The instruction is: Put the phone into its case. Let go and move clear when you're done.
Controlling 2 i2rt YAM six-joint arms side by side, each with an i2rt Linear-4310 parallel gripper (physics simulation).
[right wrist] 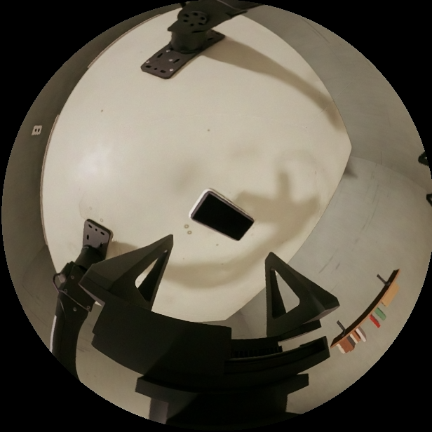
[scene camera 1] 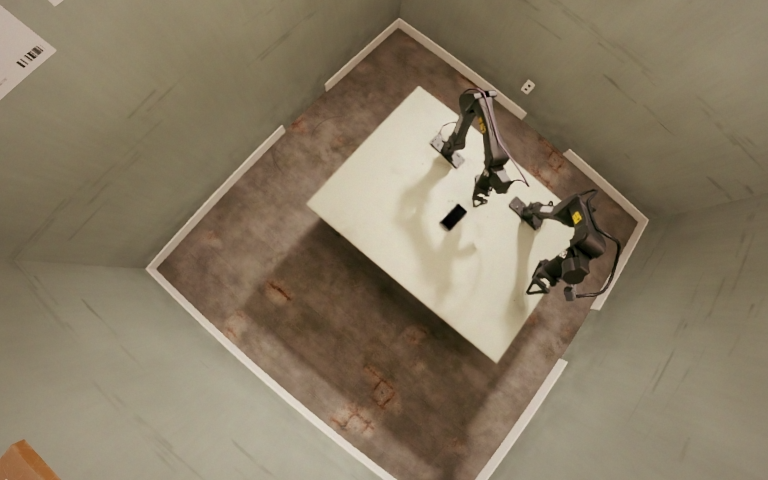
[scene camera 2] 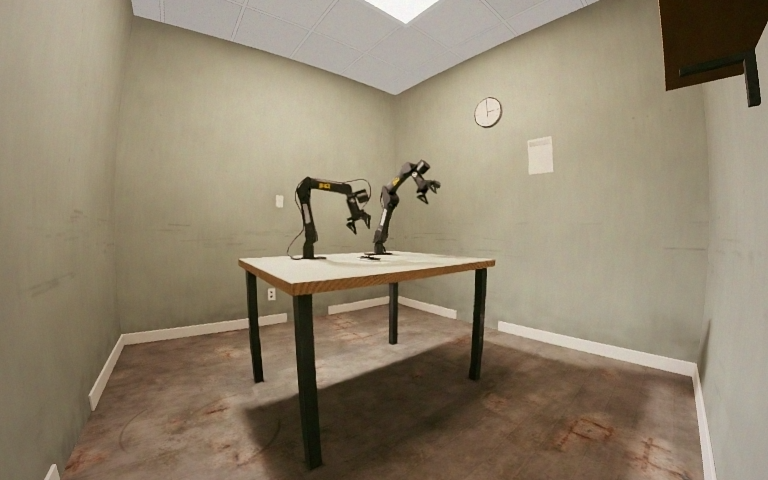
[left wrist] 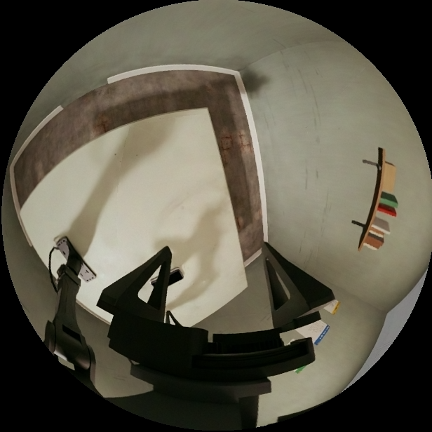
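The black phone [scene camera 1: 453, 217] [scene camera 2: 369, 257] [left wrist: 176, 277] [right wrist: 223, 217] lies screen up on the table. The pale case [right wrist: 197, 201] is under and around it, with its rim showing most at the phone's upper-left end in the right wrist view. I cannot tell from here whether the phone is fully seated. My right gripper [scene camera 1: 479, 200] [scene camera 2: 362, 229] [right wrist: 221, 248] is open and empty, raised above the table near the phone. My left gripper [scene camera 1: 533, 286] [scene camera 2: 431, 194] [left wrist: 214, 248] is open and empty, high and farther to the right in scene camera 1.
The white table [scene camera 1: 368, 186] [scene camera 2: 396, 277] carries both arms' base plates, one [scene camera 1: 456, 160] beyond the phone and one [scene camera 1: 516, 205] to its right in scene camera 1. A wall shelf [left wrist: 374, 202] with books is far off.
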